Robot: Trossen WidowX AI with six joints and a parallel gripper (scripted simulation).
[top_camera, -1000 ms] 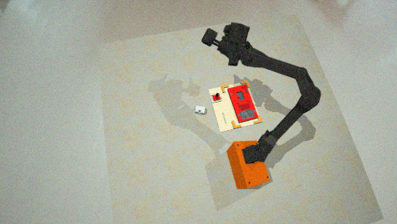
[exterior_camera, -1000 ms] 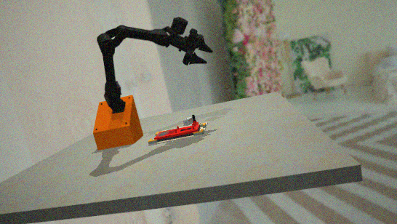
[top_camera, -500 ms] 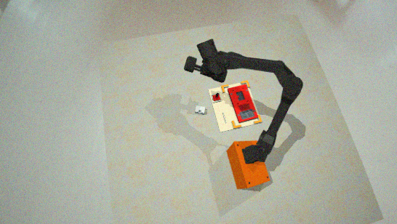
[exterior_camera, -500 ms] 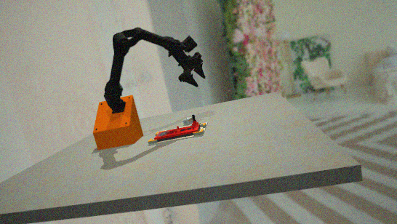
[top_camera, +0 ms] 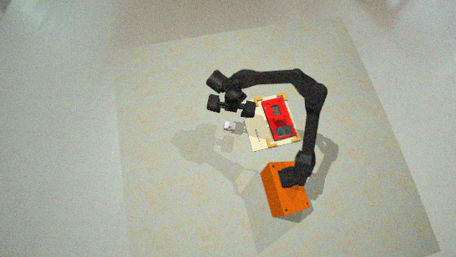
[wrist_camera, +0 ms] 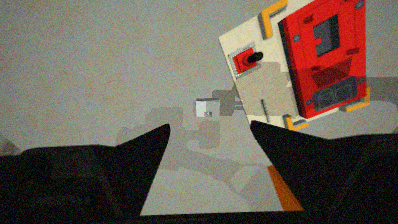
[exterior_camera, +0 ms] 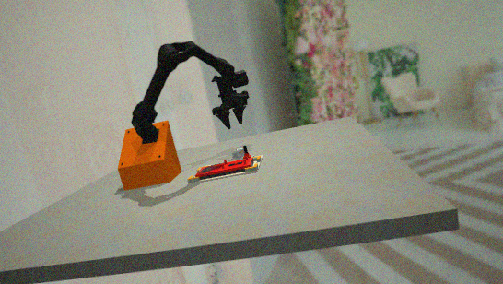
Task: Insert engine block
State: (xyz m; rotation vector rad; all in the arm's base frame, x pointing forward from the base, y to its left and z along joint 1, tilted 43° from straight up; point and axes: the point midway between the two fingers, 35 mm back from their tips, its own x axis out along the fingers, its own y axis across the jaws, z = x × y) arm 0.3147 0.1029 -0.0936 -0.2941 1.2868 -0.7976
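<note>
Right now my gripper tip is 110 mm above the engine block and 20 mm past it. Round my gripper tip: cream base plate (200 mm to the right, 120 mm below, 10 mm behind); black peg (100 mm to the right, 100 mm below, 50 mm ahead).
</note>
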